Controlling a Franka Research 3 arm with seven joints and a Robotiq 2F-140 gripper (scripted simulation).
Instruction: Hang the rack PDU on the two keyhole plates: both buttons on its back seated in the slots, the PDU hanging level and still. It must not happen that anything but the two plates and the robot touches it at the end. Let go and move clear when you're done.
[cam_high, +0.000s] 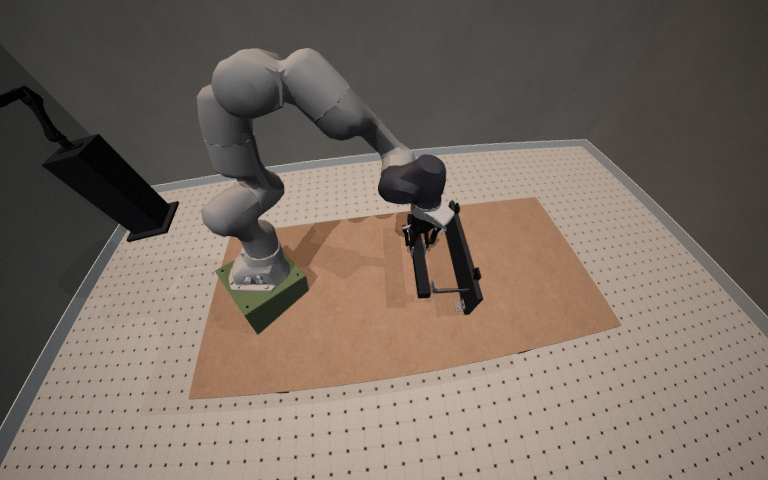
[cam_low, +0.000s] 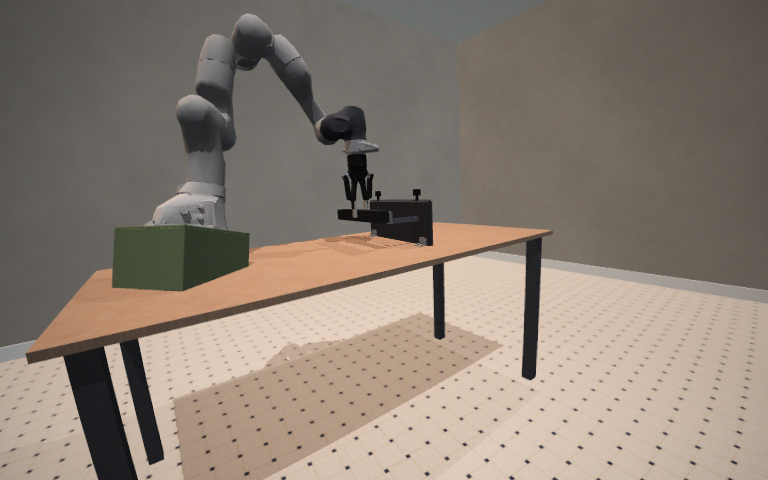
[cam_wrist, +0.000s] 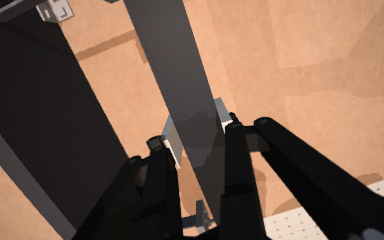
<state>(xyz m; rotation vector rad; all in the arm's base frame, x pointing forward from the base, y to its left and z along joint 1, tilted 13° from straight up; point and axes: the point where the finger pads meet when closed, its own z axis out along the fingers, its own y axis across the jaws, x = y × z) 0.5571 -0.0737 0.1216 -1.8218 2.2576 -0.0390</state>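
Now: the rack PDU 20 mm ahead of my hand and 20 mm below it. Round my hand: black upright panel 170 mm ahead, 40 mm to the right, 60 mm below.
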